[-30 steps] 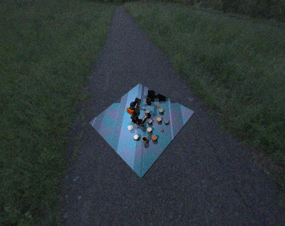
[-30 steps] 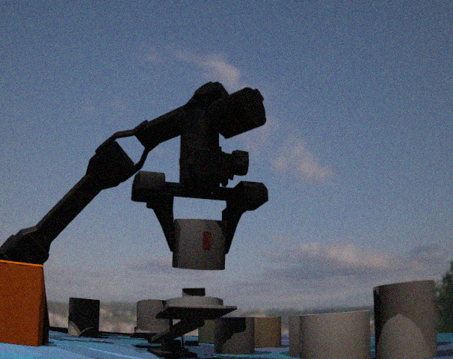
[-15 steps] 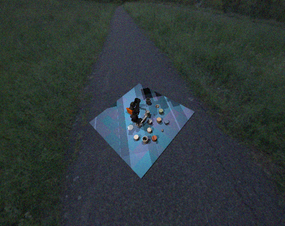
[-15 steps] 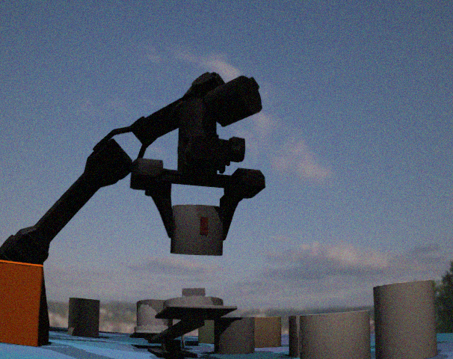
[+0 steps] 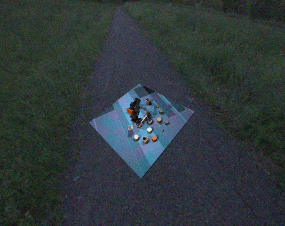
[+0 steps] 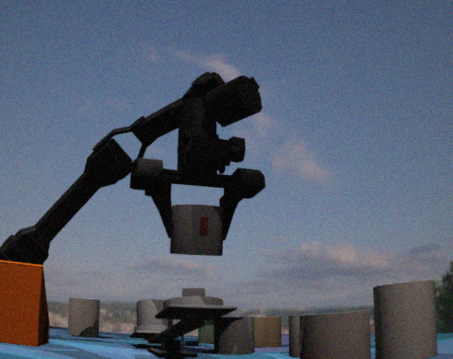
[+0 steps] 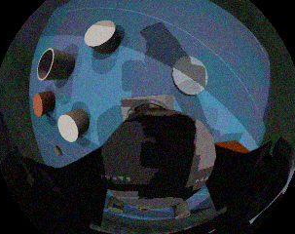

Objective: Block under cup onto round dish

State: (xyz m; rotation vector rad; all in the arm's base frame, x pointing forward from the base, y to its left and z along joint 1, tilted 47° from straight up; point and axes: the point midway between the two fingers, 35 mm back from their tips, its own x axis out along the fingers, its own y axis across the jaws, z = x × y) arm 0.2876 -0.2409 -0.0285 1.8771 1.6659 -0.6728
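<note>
Now: gripper tip 80 mm above the block and 10 mm to the right of it. Round my gripper tip: balance beam 150 mm below, 140 mm to the left; then round dish 170 mm below, 110 mm behind, 80 mm to the right; then balance 140 mm to the left, 130 mm below.
</note>
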